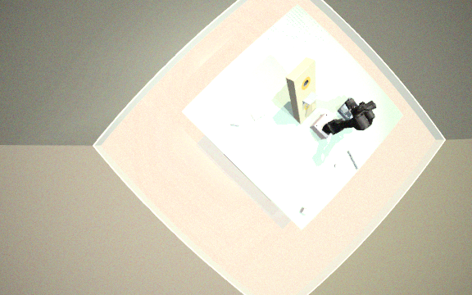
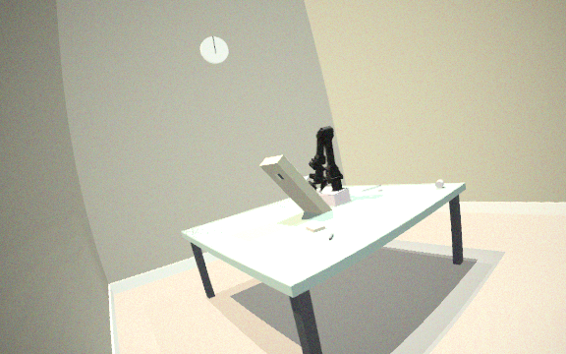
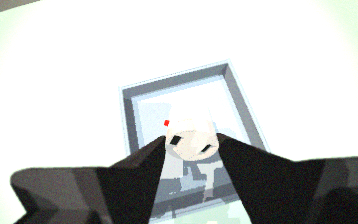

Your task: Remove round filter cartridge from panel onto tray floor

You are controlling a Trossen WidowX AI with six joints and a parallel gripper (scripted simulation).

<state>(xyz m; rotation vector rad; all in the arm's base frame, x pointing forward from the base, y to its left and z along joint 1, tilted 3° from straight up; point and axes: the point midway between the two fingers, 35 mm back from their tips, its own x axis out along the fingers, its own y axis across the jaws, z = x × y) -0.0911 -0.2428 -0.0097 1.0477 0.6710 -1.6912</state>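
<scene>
The round white filter cartridge lies right at my gripper tip. From my gripper tip the other things lie so: grey-blue tray (4 cm below, 1 cm to the right).
</scene>
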